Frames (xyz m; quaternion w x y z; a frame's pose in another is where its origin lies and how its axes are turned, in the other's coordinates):
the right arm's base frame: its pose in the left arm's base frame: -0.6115 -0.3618 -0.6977 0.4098 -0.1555 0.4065 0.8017
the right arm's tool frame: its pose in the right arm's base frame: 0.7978 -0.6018 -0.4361 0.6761 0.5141 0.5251 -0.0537
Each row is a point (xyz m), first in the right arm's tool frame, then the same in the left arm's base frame.
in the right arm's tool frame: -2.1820 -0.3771 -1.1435
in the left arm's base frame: 0.9210 0.1867 0.1530
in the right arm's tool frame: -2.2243 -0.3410 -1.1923
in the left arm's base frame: 0.9171 0.2065 0.2242
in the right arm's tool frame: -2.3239 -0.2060 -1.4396
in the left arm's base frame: 0.8500 0.2156 0.5152
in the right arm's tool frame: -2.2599 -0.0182 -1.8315
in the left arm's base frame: 0.6056 0.0978 0.8607
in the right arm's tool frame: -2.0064 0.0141 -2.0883
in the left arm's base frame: 0.3592 -0.1493 0.9580
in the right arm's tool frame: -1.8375 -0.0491 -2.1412
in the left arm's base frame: 0.2746 -0.3072 0.9012
